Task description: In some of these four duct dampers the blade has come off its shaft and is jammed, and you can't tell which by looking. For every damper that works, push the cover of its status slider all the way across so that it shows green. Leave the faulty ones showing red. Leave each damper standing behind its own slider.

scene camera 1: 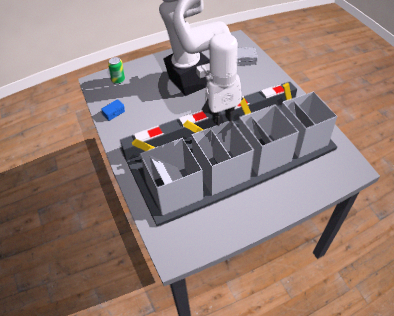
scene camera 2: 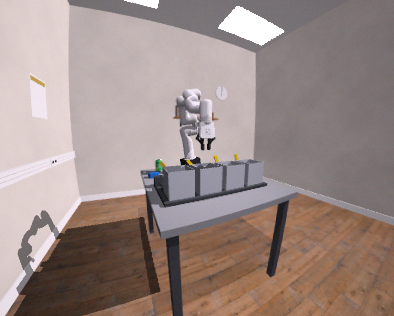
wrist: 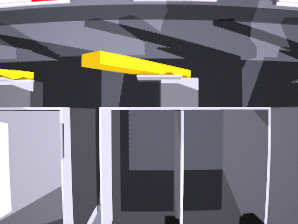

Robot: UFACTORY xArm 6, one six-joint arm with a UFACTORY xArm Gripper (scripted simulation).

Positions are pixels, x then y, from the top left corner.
damper: scene camera 1; scene camera 2; wrist 246, 130
same spot on damper: [scene camera 2: 208, 177] = [scene camera 1: 226, 171]
